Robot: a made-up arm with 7 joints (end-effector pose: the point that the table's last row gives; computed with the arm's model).
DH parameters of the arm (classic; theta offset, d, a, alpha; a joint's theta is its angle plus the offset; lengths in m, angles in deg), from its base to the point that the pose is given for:
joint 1: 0 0.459 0 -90
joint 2: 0 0 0 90
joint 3: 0 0.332 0.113 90
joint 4: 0 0 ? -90
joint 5: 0 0.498 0 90
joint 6: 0 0 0.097 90
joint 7: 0 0 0 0
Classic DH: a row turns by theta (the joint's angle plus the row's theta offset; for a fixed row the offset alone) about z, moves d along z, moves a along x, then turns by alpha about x.
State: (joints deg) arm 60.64 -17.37 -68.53 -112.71 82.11 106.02 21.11
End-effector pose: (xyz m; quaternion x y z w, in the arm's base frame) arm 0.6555 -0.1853 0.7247 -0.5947 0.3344 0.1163 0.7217
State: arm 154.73 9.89 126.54 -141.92 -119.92 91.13 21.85
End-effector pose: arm 0.1182 -0.5553 0.4470 0.6063 -0.1662 -0.5062 0.5904
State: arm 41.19 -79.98 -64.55 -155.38 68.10 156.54 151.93
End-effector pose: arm 0.3878 -0.2645 0.5650 0.3128 0.5134 0.7445 0.2903
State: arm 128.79 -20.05 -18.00 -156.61 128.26 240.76 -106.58
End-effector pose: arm -0.0803 0.3282 0.5531 0.7636 0.5602 0.3001 0.1144
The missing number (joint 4, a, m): -0.107
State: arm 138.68 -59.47 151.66 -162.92 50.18 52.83 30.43
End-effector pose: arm -0.0857 -0.0921 0.0761 0.2134 0.4678 0.7341 0.4436
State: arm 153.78 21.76 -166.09 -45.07 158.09 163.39 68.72
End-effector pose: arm 0.1838 -0.0020 1.2982 -0.0470 0.1128 0.2939 0.9480
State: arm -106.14 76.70 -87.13 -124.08 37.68 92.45 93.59
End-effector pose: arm -0.6669 0.0944 0.4496 -0.8679 -0.3342 -0.3581 0.0826
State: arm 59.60 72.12 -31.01 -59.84 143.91 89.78 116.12
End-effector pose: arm 0.6796 0.5748 0.2133 -0.2407 0.5591 0.7892 0.0812
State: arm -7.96 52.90 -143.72 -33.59 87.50 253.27 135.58
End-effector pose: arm 0.4302 -0.1850 1.0709 -0.1848 -0.3475 -0.7488 0.5333
